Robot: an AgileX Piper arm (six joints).
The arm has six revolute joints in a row. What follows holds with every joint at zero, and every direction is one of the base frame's.
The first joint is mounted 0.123 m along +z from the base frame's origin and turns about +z.
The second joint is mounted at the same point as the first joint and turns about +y.
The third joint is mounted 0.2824 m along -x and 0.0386 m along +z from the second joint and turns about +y.
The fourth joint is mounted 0.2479 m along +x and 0.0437 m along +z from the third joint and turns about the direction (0.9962, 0, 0.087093).
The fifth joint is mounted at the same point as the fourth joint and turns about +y.
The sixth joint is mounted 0.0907 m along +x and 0.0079 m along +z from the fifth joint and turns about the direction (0.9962, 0, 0.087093).
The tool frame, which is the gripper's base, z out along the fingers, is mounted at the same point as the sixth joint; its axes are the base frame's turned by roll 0, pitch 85 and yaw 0 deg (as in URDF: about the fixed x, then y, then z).
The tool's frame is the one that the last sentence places.
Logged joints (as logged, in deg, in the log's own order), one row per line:
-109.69, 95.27, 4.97, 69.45, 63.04, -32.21
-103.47, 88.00, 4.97, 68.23, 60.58, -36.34
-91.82, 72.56, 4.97, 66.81, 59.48, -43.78
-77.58, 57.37, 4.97, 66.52, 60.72, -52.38
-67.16, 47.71, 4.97, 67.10, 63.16, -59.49
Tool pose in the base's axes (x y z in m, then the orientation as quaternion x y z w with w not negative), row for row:
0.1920, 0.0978, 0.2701, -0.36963, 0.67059, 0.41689, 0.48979
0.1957, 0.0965, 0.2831, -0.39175, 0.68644, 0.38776, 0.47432
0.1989, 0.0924, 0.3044, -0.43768, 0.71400, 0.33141, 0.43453
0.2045, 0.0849, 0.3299, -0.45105, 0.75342, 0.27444, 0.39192
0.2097, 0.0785, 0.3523, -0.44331, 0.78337, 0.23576, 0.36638
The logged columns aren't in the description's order. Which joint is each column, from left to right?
Columns, left to right: joint 6, joint 4, joint 1, joint 2, joint 5, joint 3.
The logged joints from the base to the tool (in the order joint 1, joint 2, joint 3, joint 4, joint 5, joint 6), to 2 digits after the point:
4.97, 69.45, -32.21, 95.27, 63.04, -109.69
4.97, 68.23, -36.34, 88.00, 60.58, -103.47
4.97, 66.81, -43.78, 72.56, 59.48, -91.82
4.97, 66.52, -52.38, 57.37, 60.72, -77.58
4.97, 67.10, -59.49, 47.71, 63.16, -67.16

